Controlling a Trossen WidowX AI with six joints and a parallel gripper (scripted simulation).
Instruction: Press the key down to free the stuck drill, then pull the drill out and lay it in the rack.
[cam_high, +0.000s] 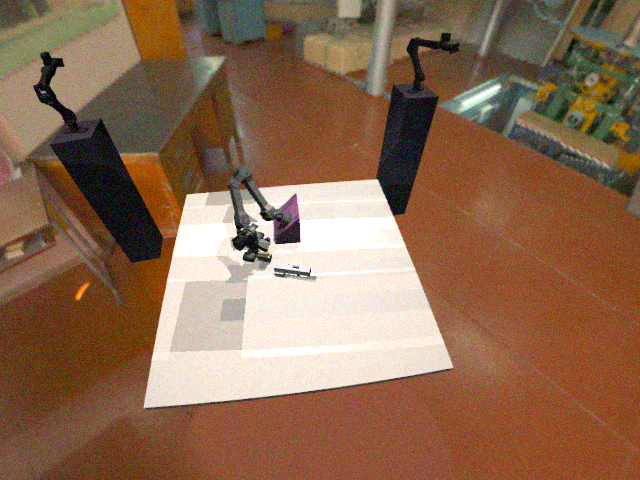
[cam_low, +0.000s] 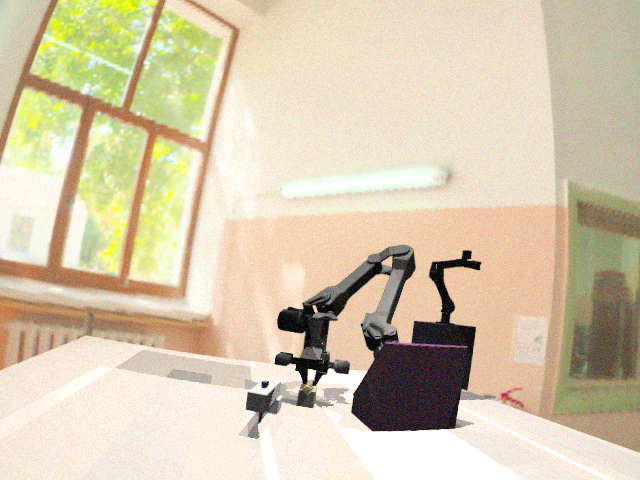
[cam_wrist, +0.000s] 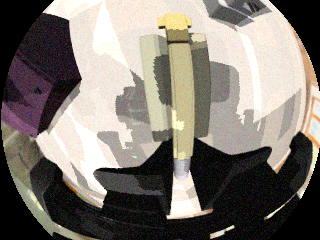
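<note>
Now: gripper tip 40 mm to the right of the pale yellow drill, 40 mm below it and 20 mm short of it. From my gripper tip the other things lie so: blue key: 190 mm to the left, 170 mm ahead, 40 mm above; olive rack: 50 mm to the left, 20 mm ahead, 10 mm above.
</note>
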